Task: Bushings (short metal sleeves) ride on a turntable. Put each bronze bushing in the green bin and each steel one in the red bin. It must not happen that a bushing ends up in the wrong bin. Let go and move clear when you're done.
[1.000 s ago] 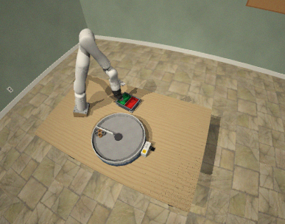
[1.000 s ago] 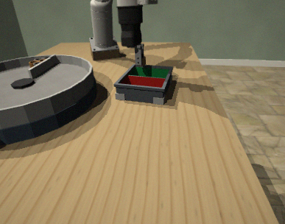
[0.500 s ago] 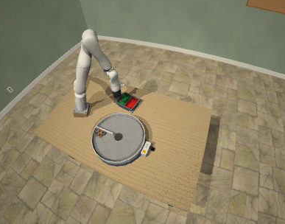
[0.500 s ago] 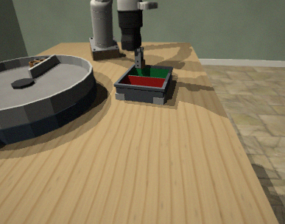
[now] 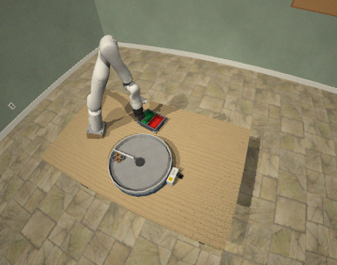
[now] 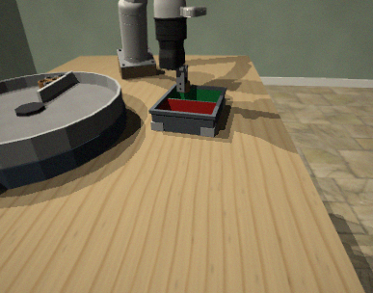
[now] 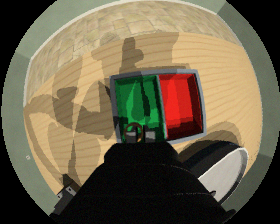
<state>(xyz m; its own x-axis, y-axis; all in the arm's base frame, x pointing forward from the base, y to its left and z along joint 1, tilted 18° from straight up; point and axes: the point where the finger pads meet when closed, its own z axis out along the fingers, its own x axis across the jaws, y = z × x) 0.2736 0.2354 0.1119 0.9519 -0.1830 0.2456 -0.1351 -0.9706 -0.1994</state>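
Right now the bin is 50 mm ahead of my hand, 40 mm to the left of it and 40 mm below it. The rest, counted from my hand: grey turntable 190 mm ahead, 310 mm to the right, 10 mm below.
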